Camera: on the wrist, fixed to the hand. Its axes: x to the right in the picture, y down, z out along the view.
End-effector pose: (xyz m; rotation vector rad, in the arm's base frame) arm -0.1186 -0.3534 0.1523 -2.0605 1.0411 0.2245
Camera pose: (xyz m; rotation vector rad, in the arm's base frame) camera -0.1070 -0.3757 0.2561 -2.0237 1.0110 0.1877
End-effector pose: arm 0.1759 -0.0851 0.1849 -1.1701 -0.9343 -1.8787
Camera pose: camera 0.0997 -0.1216 0.1196 -1.1368 -0.9959 -1.8598
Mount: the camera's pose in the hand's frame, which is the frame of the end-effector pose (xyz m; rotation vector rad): -0.0283 -0.0610 -0.0830 0.0517 -0.0034 -0.0225
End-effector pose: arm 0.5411 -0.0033 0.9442 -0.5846 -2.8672 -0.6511
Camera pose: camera 0.5468 -0.1002 0.9888 -0.5473 -2.8882 -0.5778
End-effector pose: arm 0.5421 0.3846 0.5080 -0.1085 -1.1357 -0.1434
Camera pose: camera 0.5943 0.3129 0.4484 -0.0501 -1.1435 -0.1338
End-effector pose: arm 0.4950 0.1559 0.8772 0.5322 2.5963 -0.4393
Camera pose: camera 0.4616 0.1264 0.9743 0.5196 2.5960 -0.5156
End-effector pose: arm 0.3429 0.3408 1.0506 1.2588 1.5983 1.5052
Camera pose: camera 0.2646 0.2876 1.0011 1.2666 1.6535 1.4558
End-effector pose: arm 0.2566 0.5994 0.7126 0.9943 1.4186 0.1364
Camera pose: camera 0.1508 0.5852 0.7081 1.0202 1.4359 0.0818
